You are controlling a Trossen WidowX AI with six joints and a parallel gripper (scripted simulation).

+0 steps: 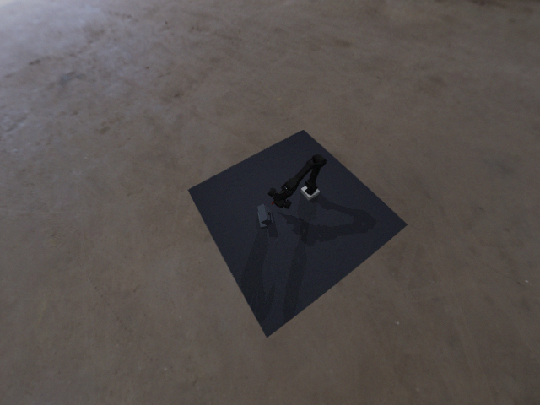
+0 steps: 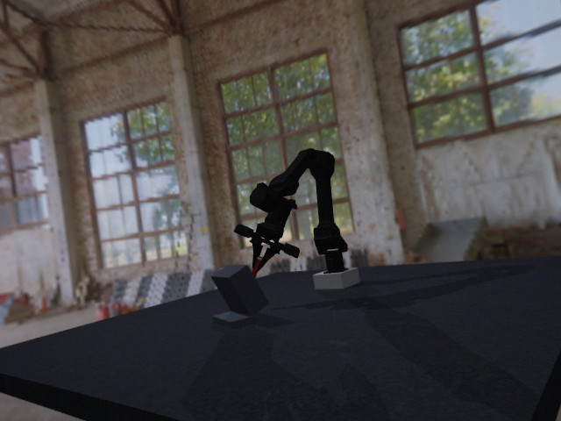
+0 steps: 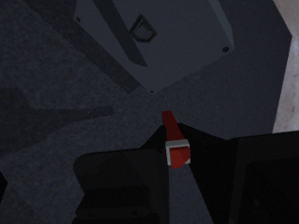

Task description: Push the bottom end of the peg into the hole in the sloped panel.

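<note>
Now: the sloped panel 110 mm ahead of my gripper tip, 30 mm below it and 20 mm to the left of it. The rest, counted from my gripper tip: red peg (10 mm to the left, 10 mm behind, 10 mm above).
</note>
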